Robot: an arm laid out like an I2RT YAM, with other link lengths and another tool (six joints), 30 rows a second.
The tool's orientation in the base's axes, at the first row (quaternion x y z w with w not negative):
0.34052, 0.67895, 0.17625, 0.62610
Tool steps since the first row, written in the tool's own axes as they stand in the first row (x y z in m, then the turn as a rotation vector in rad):
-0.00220, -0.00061, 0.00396, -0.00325, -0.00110, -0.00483
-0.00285, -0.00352, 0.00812, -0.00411, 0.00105, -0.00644
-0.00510, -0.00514, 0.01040, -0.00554, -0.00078, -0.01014
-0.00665, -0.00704, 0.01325, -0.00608, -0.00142, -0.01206
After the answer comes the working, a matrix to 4 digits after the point.
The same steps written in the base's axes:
0.00366, -0.00267, 0.00059, -0.00500, -0.00209, 0.00238
0.00698, -0.00595, -0.00151, -0.00606, -0.00086, 0.00469
0.00877, -0.00906, -0.00130, -0.01011, -0.00244, 0.00509
0.01105, -0.01199, -0.00187, -0.01214, -0.00290, 0.00535

The tool's axes in the first row as the columns of a matrix, in the base's axes (rounded; the answer above uses it unrounded):
0.0159, 0.2417, 0.9702
0.6831, 0.7060, -0.1871
-0.7302, 0.6657, -0.1539

